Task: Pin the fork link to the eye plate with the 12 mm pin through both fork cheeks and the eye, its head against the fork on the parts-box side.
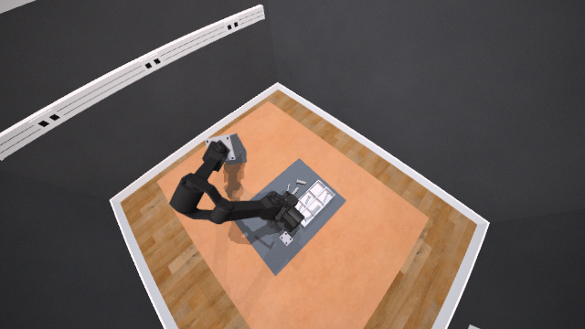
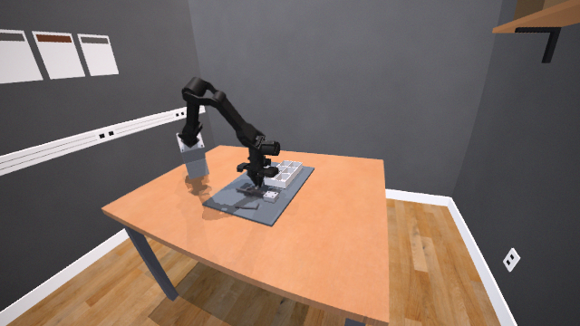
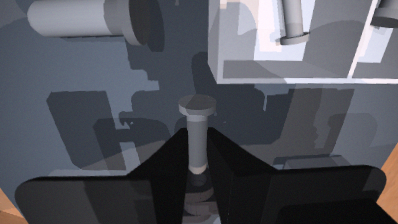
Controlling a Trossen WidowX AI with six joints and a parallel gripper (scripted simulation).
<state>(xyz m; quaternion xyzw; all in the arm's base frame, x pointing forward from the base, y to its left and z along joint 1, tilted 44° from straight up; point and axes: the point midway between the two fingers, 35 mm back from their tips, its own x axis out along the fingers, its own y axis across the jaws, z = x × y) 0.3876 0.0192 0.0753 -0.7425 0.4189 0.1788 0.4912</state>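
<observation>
Now: the dark flat bar 1 cm ahead of my hand, 5 cm to the right of it and 3 cm below it. The rest, counted from my hand: dark fork link (3 cm behind, 5 cm to the right, 3 cm below); then grey mat (1 cm ahead, 5 cm to the left, 5 cm below); then thick headed pin (4 cm behind, 7 cm to the left, 3 cm below).
</observation>
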